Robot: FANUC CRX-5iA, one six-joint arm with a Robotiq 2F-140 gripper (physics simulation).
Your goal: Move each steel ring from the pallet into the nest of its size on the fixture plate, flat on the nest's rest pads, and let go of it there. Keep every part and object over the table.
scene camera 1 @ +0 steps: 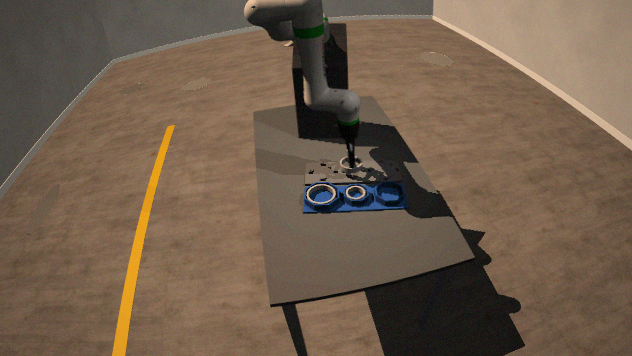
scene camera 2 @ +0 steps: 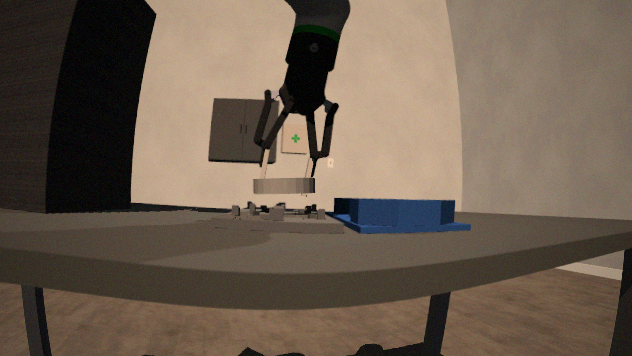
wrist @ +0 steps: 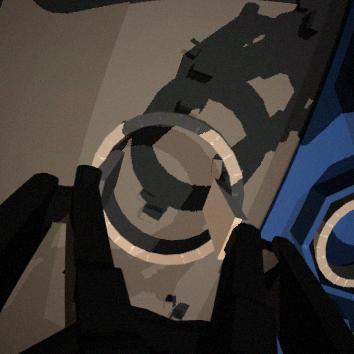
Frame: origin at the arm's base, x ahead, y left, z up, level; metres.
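Where they show: gripper, fingertip midpoint: (scene camera 1: 351, 165) (scene camera 2: 282, 191) (wrist: 164, 181).
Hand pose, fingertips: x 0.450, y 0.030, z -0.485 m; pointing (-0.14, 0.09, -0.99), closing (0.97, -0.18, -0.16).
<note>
Each offset is from my fingertips to the top centre of the thing. "spot": to the spot under its first point.
My gripper (scene camera 1: 351, 165) (scene camera 2: 287, 173) (wrist: 164, 181) points down with its fingertips inside a medium steel ring @(dx +0.003, dy -0.002, dz +0.025 m) (scene camera 1: 343, 165) (scene camera 2: 284, 186) (wrist: 155, 258), spread against its inner wall. The ring looks level and hangs a little above the posts of the grey fixture plate @(dx -0.001, dy +0.010, dz -0.037 m) (scene camera 1: 320, 180) (scene camera 2: 300, 228) (wrist: 277, 92), near its middle. Shadow makes the nest under it hard to read. A large ring @(spot: dx +0.200, dy -0.192, dz -0.011 m) (scene camera 1: 321, 203) lies in the left pocket of the blue pallet (scene camera 1: 330, 210) (scene camera 2: 410, 212) (wrist: 280, 217), and a small ring (scene camera 1: 356, 200) (wrist: 322, 250) in the middle pocket. The right pocket is empty.
The pallet stands close along the front side of the fixture plate in the first scene view. The table (scene camera 1: 350, 250) (scene camera 2: 280, 287) carries both. The dark robot pedestal (scene camera 1: 320, 75) (scene camera 2: 95, 115) stands at the table's back. A wall cabinet (scene camera 2: 227, 130) is in the background.
</note>
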